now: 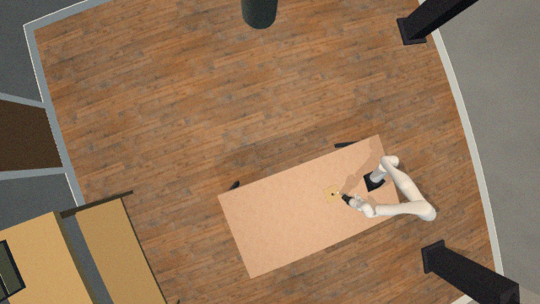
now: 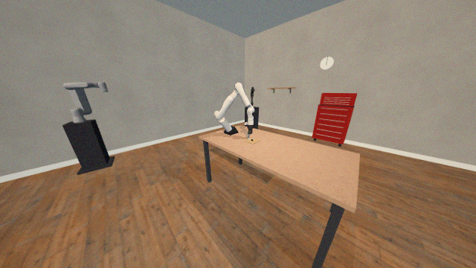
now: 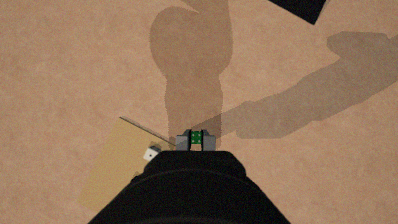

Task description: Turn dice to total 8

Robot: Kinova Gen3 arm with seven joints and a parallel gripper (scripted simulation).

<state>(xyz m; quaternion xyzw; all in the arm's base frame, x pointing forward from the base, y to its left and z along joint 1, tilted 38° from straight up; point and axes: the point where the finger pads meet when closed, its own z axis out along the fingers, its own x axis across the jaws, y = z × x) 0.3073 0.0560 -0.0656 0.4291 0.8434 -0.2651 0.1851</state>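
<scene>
My hand is 100 mm short of the black die, 30 mm to the left of it and 10 mm above it. Also, from my hand: green die (10 mm below); tan mat (100 mm ahead, 30 mm to the right, 20 mm below); white die (50 mm ahead, 40 mm to the right, 10 mm below).
</scene>
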